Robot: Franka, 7 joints.
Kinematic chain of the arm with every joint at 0, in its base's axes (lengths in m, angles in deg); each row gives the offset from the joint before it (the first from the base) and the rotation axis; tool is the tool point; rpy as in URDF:
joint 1: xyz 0 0 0.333 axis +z
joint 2: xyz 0 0 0 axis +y
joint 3: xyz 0 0 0.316 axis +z
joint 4: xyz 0.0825 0 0 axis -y
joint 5: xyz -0.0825 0 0.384 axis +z
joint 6: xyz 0 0 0 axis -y
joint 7: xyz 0.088 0 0 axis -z
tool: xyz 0 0 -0.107 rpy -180 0 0
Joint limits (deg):
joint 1: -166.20..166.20
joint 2: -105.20..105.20
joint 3: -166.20..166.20
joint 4: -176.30..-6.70
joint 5: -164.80..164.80
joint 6: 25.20..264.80
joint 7: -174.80..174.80
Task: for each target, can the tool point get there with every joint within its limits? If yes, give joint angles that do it. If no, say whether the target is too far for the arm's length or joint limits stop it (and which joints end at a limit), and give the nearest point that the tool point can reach.
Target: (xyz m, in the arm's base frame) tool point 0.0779 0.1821 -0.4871
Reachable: no: joint limits stop it (at a limit: joint 2) | nearest point 0.0846 0.1977 -0.3564 | short by 0.132 m
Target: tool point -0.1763 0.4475 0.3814
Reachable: yes | joints 91.39 -1.50 33.19 -139.04 -103.61 86.20 87.92
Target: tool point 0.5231 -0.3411 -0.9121
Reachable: no: too far | nearest point 0.3711 -0.2420 -0.3362 | short by 0.604 m
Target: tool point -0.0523 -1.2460 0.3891
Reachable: no: too far | nearest point -0.0359 -0.8563 0.3716 | short by 0.390 m
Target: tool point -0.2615 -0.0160 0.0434
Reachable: yes | joints -139.88 53.39 -36.18 -135.29 41.77 73.27 4.93
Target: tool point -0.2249 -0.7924 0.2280
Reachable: yes | joints -90.70 80.87 -55.40 -32.76 -111.99 171.99 -141.63
